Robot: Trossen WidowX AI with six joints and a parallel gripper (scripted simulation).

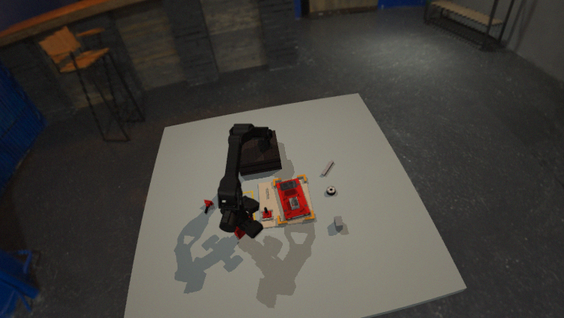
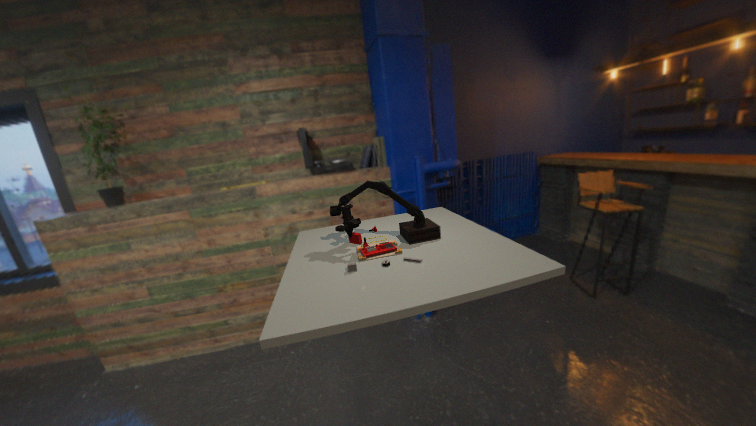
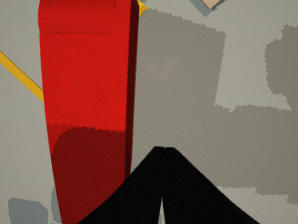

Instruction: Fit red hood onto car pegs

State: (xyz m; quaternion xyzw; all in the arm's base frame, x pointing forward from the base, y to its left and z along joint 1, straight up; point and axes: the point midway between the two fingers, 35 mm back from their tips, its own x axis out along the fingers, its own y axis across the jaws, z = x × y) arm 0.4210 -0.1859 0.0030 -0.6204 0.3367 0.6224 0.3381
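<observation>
Now: gripper tip 30 mm past the red hood and 20 mm above it. The rest, counted from my gripper tip: grey engine block: 230 mm to the left, 70 mm behind, 30 mm below; then black wheel: 410 mm to the left, 90 mm behind, 40 mm below; then tan jig board: 210 mm to the left, 110 mm behind, 40 mm below.
</observation>
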